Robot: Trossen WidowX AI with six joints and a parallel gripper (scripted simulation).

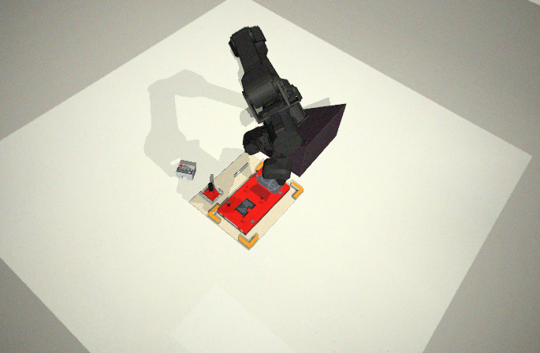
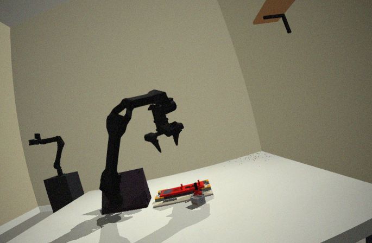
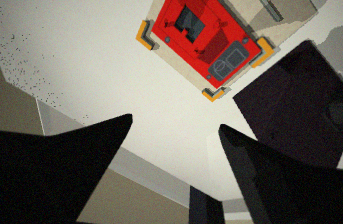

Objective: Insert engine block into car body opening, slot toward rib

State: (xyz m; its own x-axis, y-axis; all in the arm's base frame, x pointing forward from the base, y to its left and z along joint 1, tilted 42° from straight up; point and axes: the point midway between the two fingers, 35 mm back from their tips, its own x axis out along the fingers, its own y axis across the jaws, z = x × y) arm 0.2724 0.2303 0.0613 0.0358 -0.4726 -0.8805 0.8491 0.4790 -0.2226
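The grey engine block is 8 cm ahead of my gripper tip, 28 cm to the right of it and 20 cm below it.
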